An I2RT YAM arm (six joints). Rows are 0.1 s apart.
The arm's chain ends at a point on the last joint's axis. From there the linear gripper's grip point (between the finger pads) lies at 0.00 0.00 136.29 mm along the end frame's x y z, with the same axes.
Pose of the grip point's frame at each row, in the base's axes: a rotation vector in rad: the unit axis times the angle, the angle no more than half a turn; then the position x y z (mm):
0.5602 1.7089 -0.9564 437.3 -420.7 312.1
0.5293 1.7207 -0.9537 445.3 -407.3 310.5
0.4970 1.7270 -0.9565 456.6 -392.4 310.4
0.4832 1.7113 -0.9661 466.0 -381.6 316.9
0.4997 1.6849 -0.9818 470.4 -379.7 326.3
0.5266 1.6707 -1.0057 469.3 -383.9 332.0
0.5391 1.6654 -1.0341 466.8 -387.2 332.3
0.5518 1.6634 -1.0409 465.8 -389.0 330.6
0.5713 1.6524 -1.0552 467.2 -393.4 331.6
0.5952 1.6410 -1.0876 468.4 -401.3 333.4
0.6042 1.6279 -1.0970 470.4 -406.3 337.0
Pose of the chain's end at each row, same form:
0.5602 1.7089 -0.9564 360.7 -309.4 329.8
0.5293 1.7207 -0.9537 366.5 -297.6 328.5
0.4970 1.7270 -0.9565 375.9 -284.0 327.9
0.4832 1.7113 -0.9661 384.7 -273.2 331.9
0.4997 1.6849 -0.9818 390.9 -269.7 338.3
0.5266 1.6707 -1.0057 393.1 -271.4 342.7
0.5391 1.6654 -1.0341 393.5 -272.7 342.1
0.5518 1.6634 -1.0409 393.8 -273.7 340.5
0.5713 1.6524 -1.0552 397.6 -276.6 340.6
0.5952 1.6410 -1.0876 402.8 -282.1 341.1
0.6042 1.6279 -1.0970 406.1 -286.3 343.4

